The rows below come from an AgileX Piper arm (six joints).
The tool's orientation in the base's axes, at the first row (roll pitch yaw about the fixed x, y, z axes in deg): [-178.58, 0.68, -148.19]
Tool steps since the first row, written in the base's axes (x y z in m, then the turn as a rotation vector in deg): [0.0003, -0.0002, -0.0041, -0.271, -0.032, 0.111]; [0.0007, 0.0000, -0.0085, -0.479, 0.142, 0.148]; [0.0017, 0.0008, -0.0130, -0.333, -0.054, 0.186]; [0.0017, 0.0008, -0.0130, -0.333, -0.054, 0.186]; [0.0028, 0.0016, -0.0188, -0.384, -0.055, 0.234]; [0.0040, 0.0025, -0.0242, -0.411, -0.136, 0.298]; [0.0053, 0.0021, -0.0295, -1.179, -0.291, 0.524]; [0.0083, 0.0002, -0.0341, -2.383, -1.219, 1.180]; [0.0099, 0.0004, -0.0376, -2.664, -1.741, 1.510]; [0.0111, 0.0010, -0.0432, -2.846, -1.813, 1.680]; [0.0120, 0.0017, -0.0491, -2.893, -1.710, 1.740]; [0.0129, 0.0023, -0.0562, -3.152, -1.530, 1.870]
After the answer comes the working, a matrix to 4 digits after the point.
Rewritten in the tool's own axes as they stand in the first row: [-0.0001, -0.0002, 0.0041, 0.246, 0.113, -0.117]; [-0.0005, -0.0002, 0.0085, 0.330, 0.369, -0.161]; [-0.0017, 0.0001, 0.0130, 0.309, 0.125, -0.193]; [-0.0017, 0.0001, 0.0130, 0.309, 0.125, -0.193]; [-0.0030, 0.0004, 0.0188, 0.353, 0.150, -0.242]; [-0.0044, 0.0006, 0.0242, 0.417, 0.094, -0.305]; [-0.0053, -0.0003, 0.0296, 1.149, 0.361, -0.547]; [-0.0068, -0.0034, 0.0343, 2.653, 0.190, -1.217]; [-0.0082, -0.0039, 0.0378, 3.163, -0.114, -1.545]; [-0.0094, -0.0039, 0.0434, 3.354, -0.083, -1.718]; [-0.0105, -0.0037, 0.0493, 3.339, 0.028, -1.781]; [-0.0115, -0.0034, 0.0564, 3.463, 0.314, -1.920]
The tool's axes in the first row as the columns of a matrix, in the base's axes (rounded; the answer above uses it unrounded):
[-0.8497, -0.5267, 0.0231]
[-0.5271, 0.8497, -0.0148]
[-0.0119, -0.0248, -0.9996]

